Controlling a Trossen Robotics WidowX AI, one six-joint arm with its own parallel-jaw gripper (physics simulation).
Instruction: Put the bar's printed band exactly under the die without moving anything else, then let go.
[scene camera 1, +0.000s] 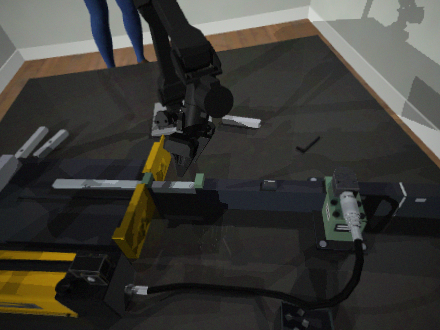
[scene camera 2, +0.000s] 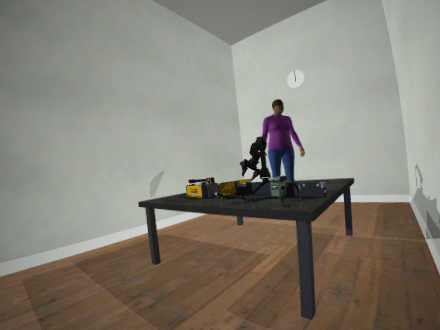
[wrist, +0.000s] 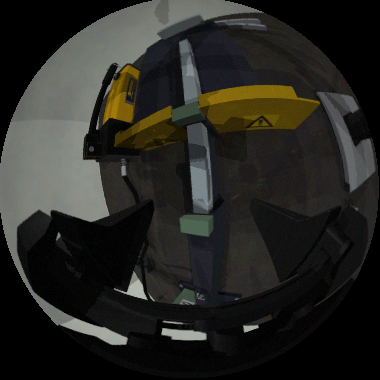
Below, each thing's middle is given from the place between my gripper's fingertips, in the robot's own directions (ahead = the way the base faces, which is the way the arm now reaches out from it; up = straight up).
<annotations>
I see my gripper 310 mm short of the black cable (scene camera 1: 294, 306), 50 mm to the right of it and 50 mm above it.
</annotations>
